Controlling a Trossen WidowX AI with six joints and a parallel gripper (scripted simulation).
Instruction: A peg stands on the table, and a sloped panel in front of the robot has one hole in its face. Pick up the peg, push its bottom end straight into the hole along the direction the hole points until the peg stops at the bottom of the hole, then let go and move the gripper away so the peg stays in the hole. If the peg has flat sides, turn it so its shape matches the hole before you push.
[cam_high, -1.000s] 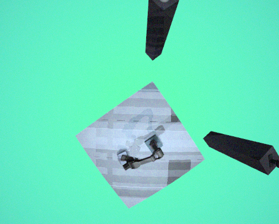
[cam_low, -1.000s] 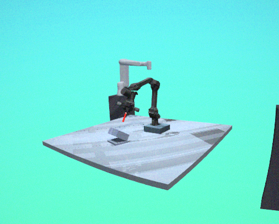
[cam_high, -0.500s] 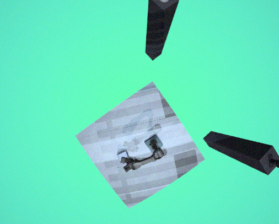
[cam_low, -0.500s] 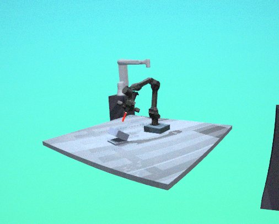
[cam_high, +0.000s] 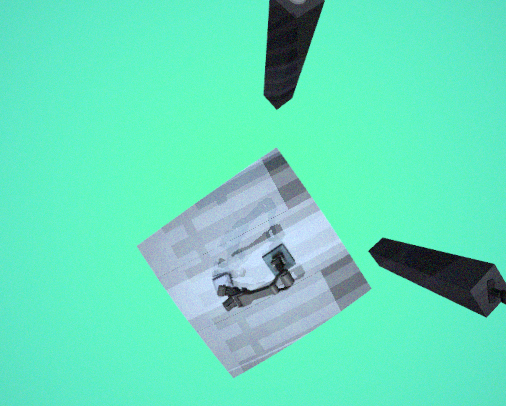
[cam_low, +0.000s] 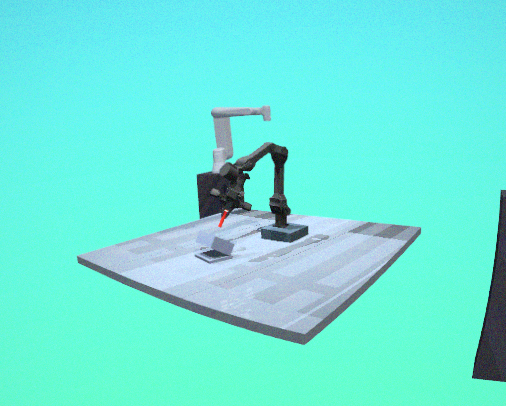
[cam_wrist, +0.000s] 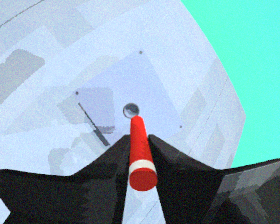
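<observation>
Now: gripper tip 5 cm short of the sloped grey panel, 2 cm to the left of it and 10 cm above it. The rest, counted from my gripper tip: flat base plate (6 cm ahead, 2 cm to the right, 16 cm below); then red peg (1 cm behind, 1 cm above).
</observation>
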